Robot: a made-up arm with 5 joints.
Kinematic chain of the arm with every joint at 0, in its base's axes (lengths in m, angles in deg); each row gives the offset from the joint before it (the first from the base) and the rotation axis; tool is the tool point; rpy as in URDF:
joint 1: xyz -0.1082 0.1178 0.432 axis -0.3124 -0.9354 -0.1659
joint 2: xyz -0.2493 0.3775 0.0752 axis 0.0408 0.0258 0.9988
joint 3: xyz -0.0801 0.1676 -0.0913 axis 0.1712 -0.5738 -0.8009
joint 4: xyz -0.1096 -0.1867 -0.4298 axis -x
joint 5: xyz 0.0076 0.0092 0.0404 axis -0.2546 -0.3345 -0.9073
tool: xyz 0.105 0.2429 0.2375 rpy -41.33 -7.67 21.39
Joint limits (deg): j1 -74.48..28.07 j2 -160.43..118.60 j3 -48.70..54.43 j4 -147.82..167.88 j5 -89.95..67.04
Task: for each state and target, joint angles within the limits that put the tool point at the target. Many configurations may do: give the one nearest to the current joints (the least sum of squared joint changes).
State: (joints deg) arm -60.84 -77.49 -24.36 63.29 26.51
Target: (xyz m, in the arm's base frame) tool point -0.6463 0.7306 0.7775
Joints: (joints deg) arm -63.30 -31.05 -48.70 51.53 44.62
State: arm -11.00 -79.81 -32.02 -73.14 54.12
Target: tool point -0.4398 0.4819 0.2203
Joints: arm 12.08 -98.00 -6.24 -55.86 34.86
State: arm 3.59 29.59 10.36 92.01 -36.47
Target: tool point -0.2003 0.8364 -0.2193
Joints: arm 6.96 11.89 33.82 81.95 -26.90
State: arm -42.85 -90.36 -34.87 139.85 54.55
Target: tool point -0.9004 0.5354 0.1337
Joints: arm -36.24 -78.36 -30.36 161.86 45.92
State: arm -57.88 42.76 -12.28 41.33 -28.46
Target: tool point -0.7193 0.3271 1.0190
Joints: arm -69.18 47.87 -17.94 43.94 -31.14
